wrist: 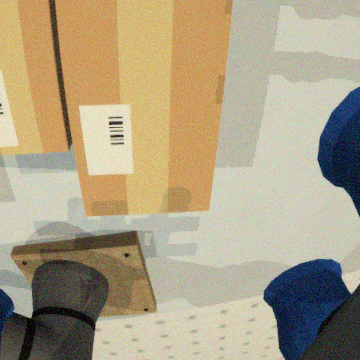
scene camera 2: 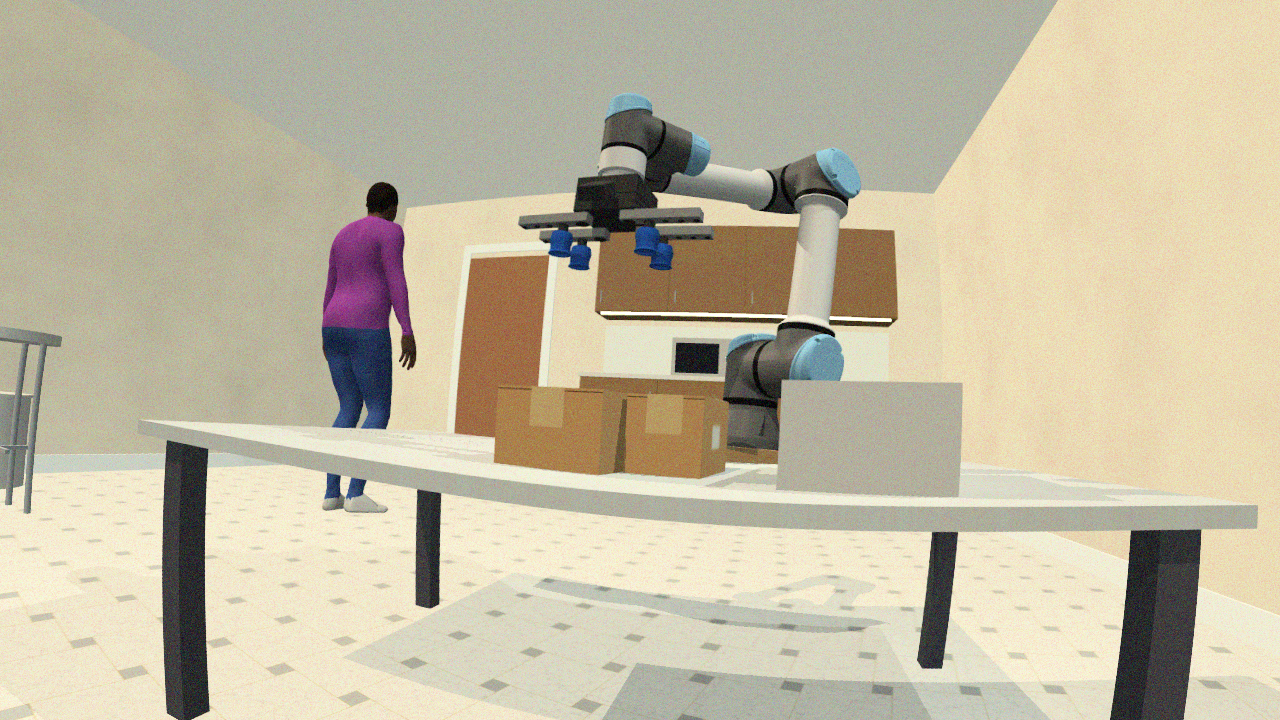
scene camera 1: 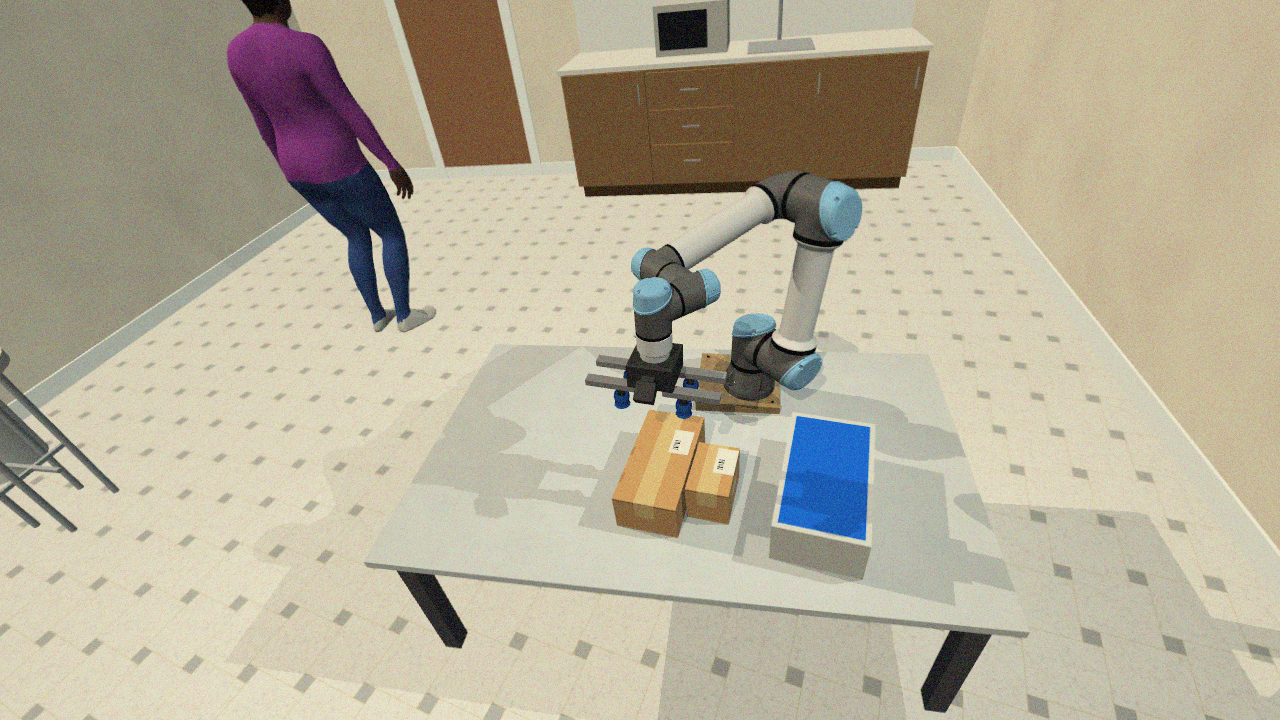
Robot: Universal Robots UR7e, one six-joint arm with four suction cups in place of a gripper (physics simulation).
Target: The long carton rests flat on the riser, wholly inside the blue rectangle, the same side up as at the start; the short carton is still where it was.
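Pixels of known places: hand, tool point: [wrist: 127, 241] [scene camera 2: 610, 260] [scene camera 1: 656, 398]; arm's base, link origin: [wrist: 70, 282] [scene camera 2: 745, 447] [scene camera 1: 748, 384].
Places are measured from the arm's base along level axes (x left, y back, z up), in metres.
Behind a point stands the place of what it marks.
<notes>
The long carton [scene camera 1: 656, 474] @[y -0.458, x -0.155, z 0.077 m] [scene camera 2: 556, 429] @[y -0.550, x -0.145, z 0.025 m] [wrist: 145, 75] @[y -0.410, x -0.161, z 0.078 m] lies flat on the table, label and tape strip facing up. The short carton [scene camera 1: 709, 488] @[y -0.473, x -0.023, z 0.078 m] [scene camera 2: 673, 436] @[y -0.487, x -0.013, z 0.025 m] [wrist: 35, 100] @[y -0.391, x -0.054, z 0.077 m] stands close beside it, on the side toward the riser; a narrow dark gap shows between them in the wrist view. The riser [scene camera 1: 816, 553] @[y -0.559, x 0.226, z 0.031 m] [scene camera 2: 870, 438] @[y -0.559, x 0.228, z 0.033 m] is a pale grey block with a blue rectangle [scene camera 1: 827, 474] @[y -0.389, x 0.234, z 0.094 m] on its top. My gripper [scene camera 1: 655, 399] @[y -0.410, x -0.150, z 0.283 m] [scene camera 2: 612, 248] @[y -0.410, x -0.150, z 0.283 m], with four blue suction cups, is open and holds nothing. It hangs in the air above the cartons' level, toward the far end of the long carton.
The arm's base stands on a wooden plate [scene camera 1: 711, 400] [wrist: 125, 280] @[y -0.009, x -0.111, z 0.006 m] at the table's far edge. The grey table [scene camera 1: 501, 546] @[y -0.671, x -0.494, z -0.027 m] [scene camera 2: 358, 465] @[y -0.726, x -0.310, z -0.034 m] carries everything. A person [scene camera 1: 304, 107] [scene camera 2: 366, 277] in a purple top stands beyond the table at the left. Kitchen cabinets [scene camera 1: 742, 116] stand at the back.
</notes>
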